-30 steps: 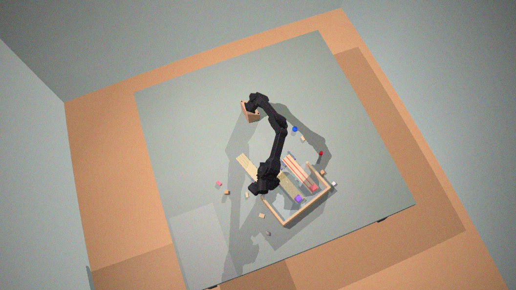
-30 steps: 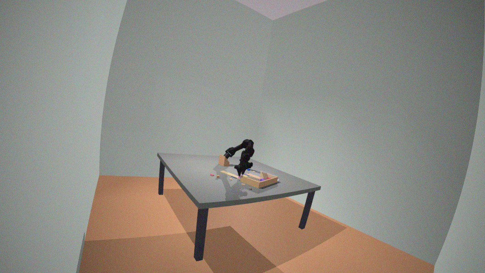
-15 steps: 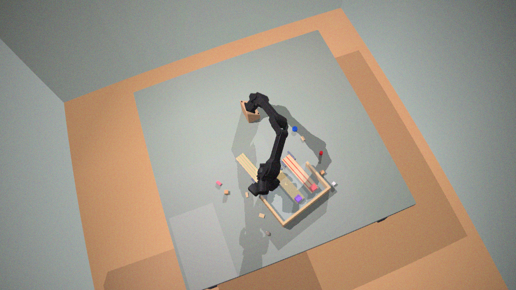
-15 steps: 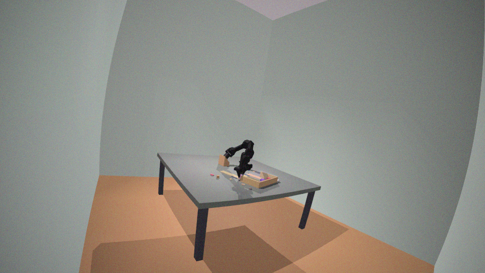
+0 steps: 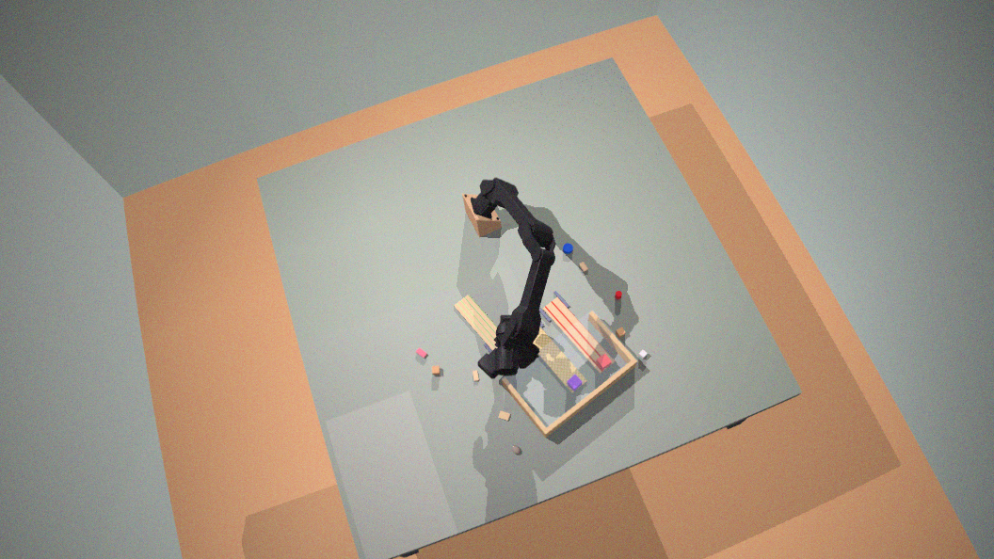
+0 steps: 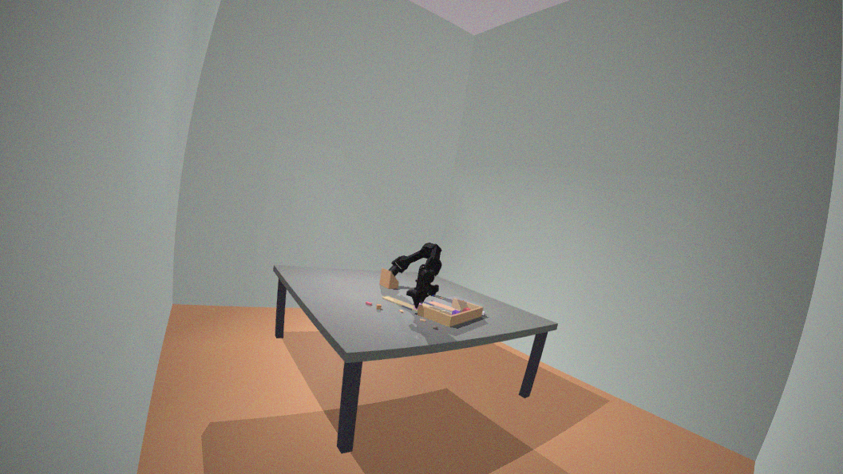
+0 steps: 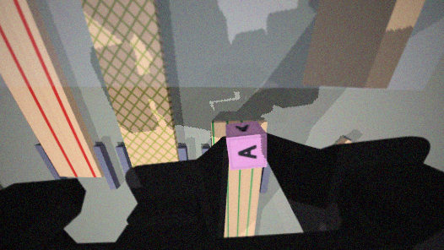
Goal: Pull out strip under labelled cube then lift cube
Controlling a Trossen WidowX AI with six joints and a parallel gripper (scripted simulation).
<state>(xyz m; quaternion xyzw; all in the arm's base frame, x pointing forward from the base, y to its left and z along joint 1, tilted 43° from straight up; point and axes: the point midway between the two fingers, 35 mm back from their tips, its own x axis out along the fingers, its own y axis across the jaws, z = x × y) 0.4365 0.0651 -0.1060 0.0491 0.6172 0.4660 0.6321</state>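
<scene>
Now: gripper tip 10 cm past the green-striped strip, 4 cm to the left of it and 1 cm above it. Round my gripper tip: cross-hatched strip 11 cm to the left, 2 cm ahead, 1 cm below; then labelled cube 1 cm above; then red-lined strip 21 cm to the left, 2 cm behind, 1 cm below.
</scene>
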